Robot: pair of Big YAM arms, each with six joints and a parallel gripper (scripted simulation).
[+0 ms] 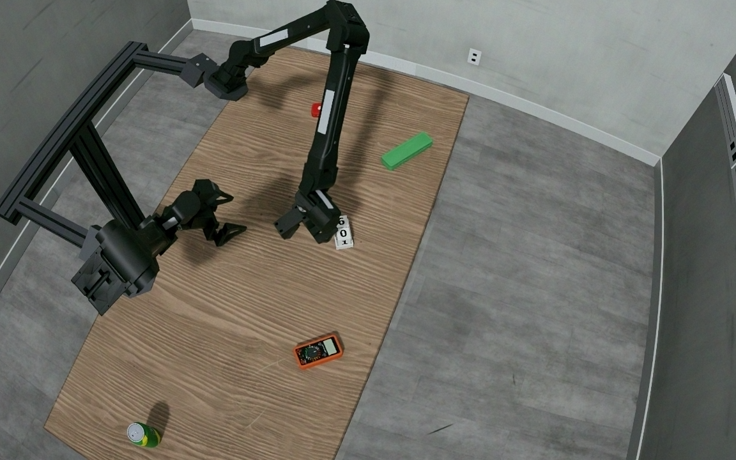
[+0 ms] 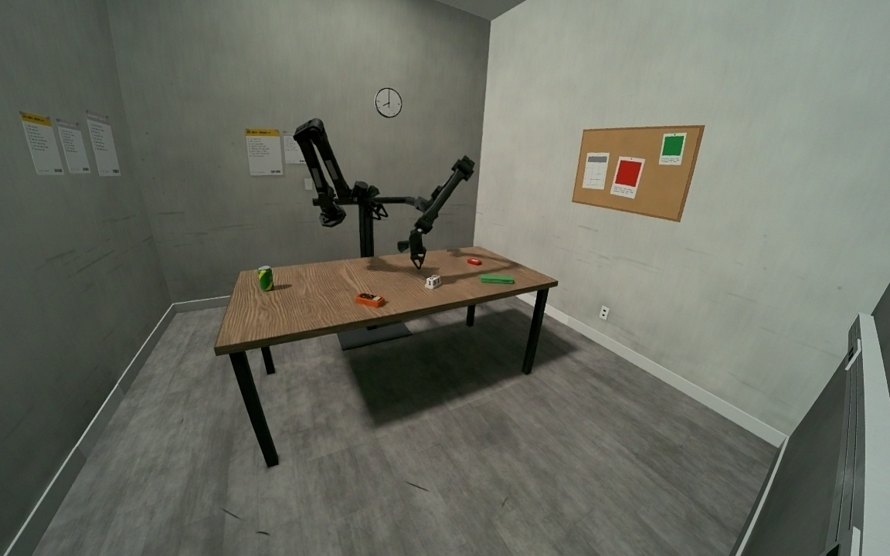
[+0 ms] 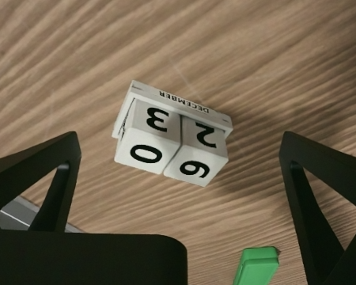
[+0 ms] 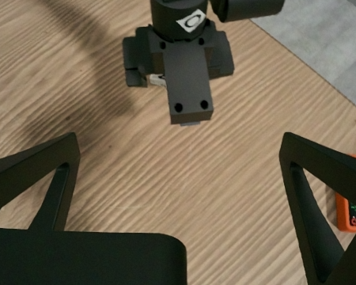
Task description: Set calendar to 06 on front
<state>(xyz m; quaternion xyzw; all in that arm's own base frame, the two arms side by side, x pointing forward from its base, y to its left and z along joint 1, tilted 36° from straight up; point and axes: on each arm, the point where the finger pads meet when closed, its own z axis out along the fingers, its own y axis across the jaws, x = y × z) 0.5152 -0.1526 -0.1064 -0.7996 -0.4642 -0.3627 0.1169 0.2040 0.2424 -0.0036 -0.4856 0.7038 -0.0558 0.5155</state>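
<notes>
Now: left hand 10 cm above the white tray, 6 cm to the right of it and 5 cm short of it. Also, from my left hand: orange multimeter (33 cm to the right, 10 cm below, 9 cm ahead); then red case (53 cm to the left, 15 cm behind, 10 cm below).
</notes>
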